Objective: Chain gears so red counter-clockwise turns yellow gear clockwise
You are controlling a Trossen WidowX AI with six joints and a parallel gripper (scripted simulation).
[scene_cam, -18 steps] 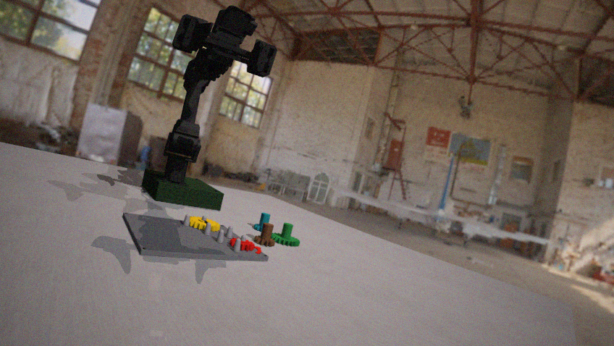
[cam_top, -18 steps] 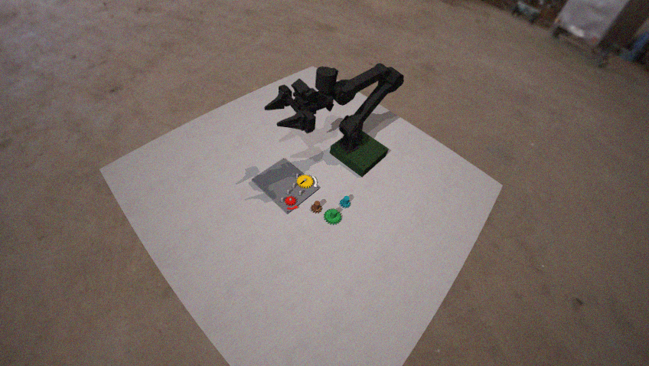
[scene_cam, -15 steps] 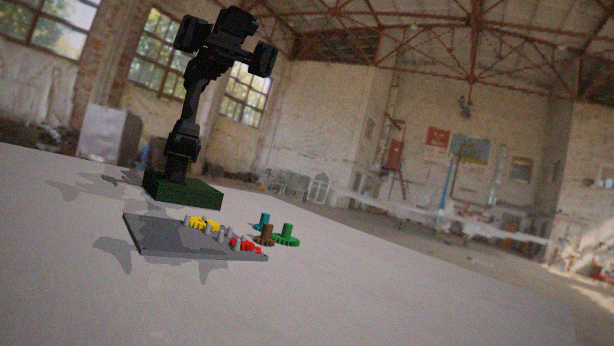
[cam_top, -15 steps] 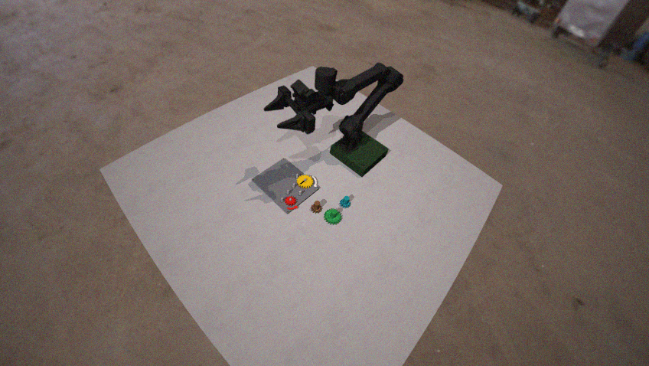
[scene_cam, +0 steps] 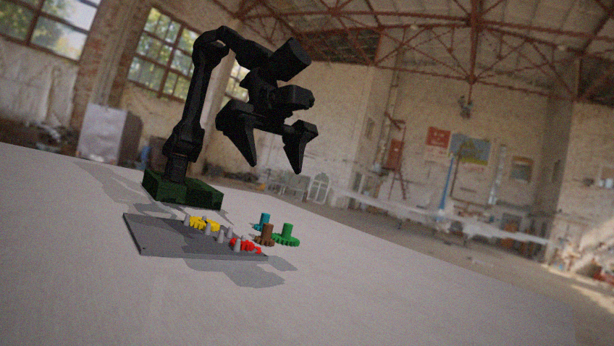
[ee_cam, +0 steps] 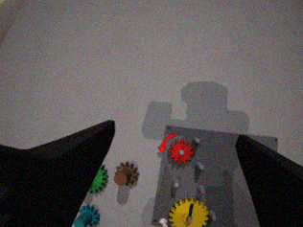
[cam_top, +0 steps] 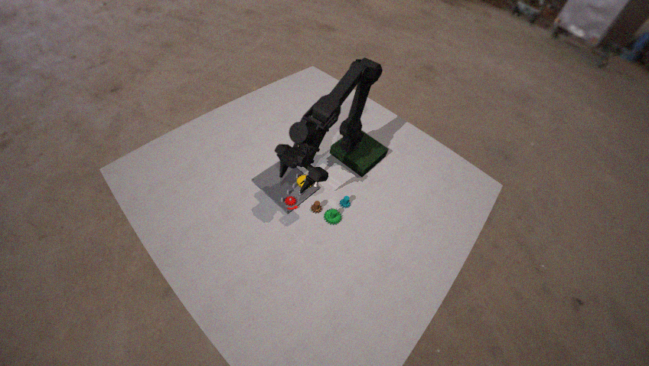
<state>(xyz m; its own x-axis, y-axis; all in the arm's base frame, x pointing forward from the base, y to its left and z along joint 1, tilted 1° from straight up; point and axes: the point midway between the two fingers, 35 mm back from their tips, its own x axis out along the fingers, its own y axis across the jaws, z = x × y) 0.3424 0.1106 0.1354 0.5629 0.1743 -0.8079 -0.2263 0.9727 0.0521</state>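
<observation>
Now: gripper tip 80 mm past the brown gear, 50 mm to the right of it and 130 mm above it. The rest, counted from my gripper tip: green gear: 120 mm behind, 110 mm to the left, 130 mm below; yellow gear: 110 mm behind, 70 mm to the right, 130 mm below; red gear: 20 mm behind, 20 mm to the right, 130 mm below.
</observation>
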